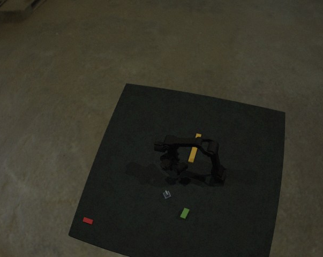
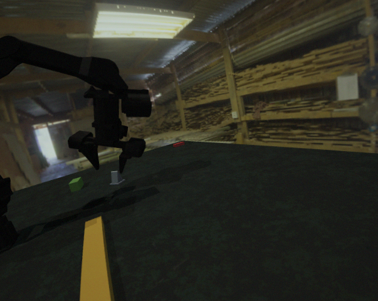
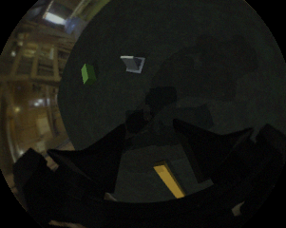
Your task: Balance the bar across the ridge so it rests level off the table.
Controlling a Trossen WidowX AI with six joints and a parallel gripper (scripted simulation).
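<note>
Now: the yellow bar 230 mm to the right of my gripper tip, 70 mm below it and 70 mm behind it. The rest, counted from my gripper tip: red block 460 mm ahead, 450 mm to the left, 70 mm below; then ridge 130 mm to the left, 40 mm below, 20 mm ahead; then green block 240 mm to the left, 120 mm behind, 60 mm below.
</note>
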